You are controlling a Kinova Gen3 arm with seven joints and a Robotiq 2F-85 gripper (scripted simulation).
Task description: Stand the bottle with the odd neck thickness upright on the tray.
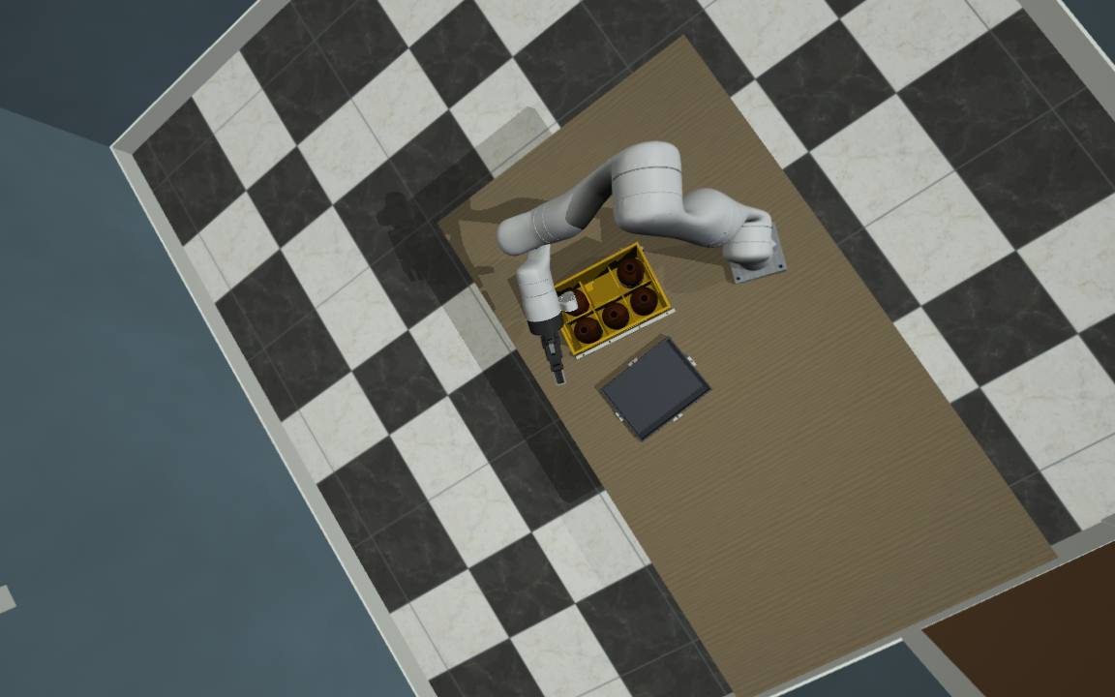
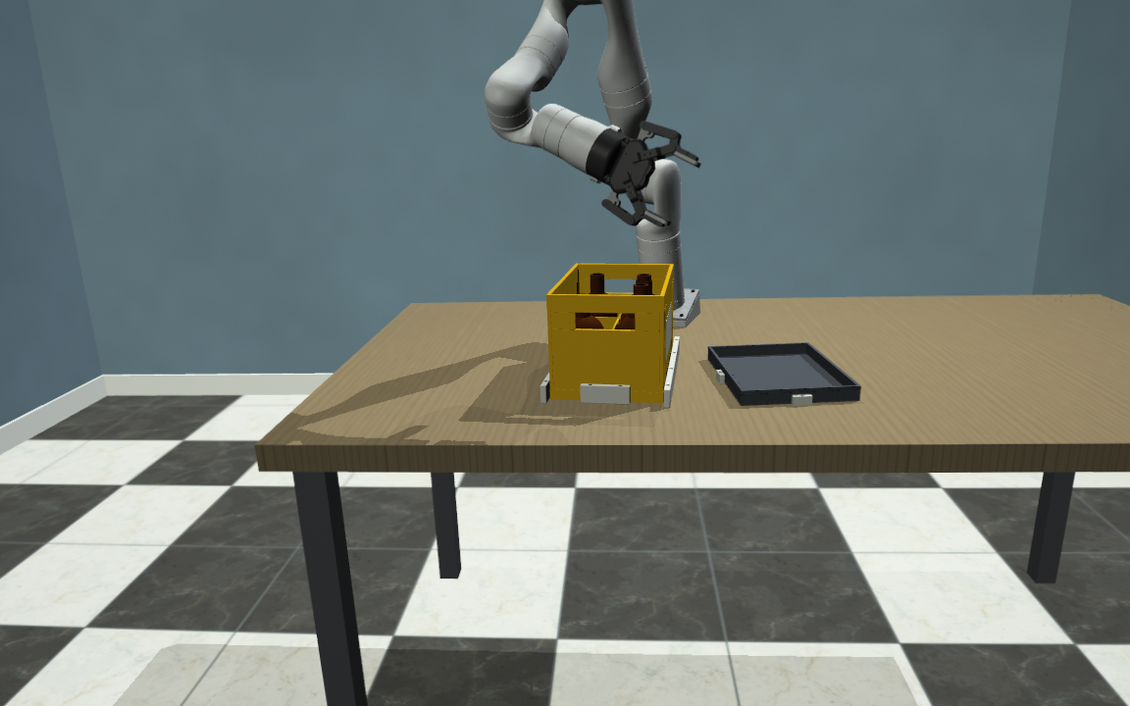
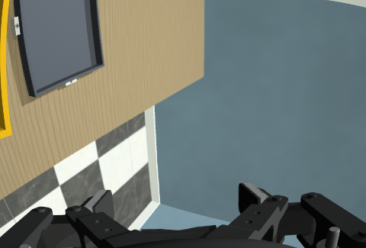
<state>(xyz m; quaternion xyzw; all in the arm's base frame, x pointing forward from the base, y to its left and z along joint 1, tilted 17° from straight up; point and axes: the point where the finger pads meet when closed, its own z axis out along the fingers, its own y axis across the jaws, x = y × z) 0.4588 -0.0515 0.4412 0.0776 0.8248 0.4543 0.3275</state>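
Now: hand 19 cm past the yellow crate, 6 cm to the left of it and 25 cm above it. The rest, counted from my hand: brown bottle (26 cm behind, 25 cm below); dark tray (11 cm behind, 21 cm to the left, 32 cm below).
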